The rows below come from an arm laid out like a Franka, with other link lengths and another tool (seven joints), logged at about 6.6 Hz.
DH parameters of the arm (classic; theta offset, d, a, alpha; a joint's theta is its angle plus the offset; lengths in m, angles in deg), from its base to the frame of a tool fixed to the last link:
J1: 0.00 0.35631 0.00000 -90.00
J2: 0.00 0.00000 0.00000 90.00
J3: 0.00 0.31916 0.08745 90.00
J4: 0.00 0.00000 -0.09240 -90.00
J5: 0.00 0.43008 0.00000 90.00
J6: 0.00 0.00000 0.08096 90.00
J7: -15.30 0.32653 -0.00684 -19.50
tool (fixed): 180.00 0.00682 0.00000 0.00
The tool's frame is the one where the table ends.
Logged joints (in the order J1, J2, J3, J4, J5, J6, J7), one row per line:
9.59 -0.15 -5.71 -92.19 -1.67 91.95 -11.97
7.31 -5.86 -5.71 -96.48 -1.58 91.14 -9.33
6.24 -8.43 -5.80 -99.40 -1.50 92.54 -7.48
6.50 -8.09 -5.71 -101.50 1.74 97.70 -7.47
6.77 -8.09 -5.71 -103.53 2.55 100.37 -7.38
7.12 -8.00 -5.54 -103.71 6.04 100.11 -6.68
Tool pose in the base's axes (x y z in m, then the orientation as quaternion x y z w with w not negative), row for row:
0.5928 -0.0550 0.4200 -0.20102 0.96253 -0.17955 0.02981
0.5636 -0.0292 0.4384 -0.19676 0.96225 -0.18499 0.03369
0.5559 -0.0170 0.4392 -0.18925 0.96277 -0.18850 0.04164
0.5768 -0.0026 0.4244 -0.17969 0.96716 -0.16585 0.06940
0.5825 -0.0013 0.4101 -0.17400 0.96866 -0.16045 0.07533
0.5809 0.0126 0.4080 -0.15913 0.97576 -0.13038 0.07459
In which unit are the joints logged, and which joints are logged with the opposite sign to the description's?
The joints are logged in degrees. Opposite sign: J1, J3.
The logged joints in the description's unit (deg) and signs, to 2 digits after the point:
-9.59 -0.15 5.71 -92.19 -1.67 91.95 -11.97
-7.31 -5.86 5.71 -96.48 -1.58 91.14 -9.33
-6.24 -8.43 5.80 -99.40 -1.50 92.54 -7.48
-6.50 -8.09 5.71 -101.50 1.74 97.70 -7.47
-6.77 -8.09 5.71 -103.53 2.55 100.37 -7.38
-7.12 -8.00 5.54 -103.71 6.04 100.11 -6.68

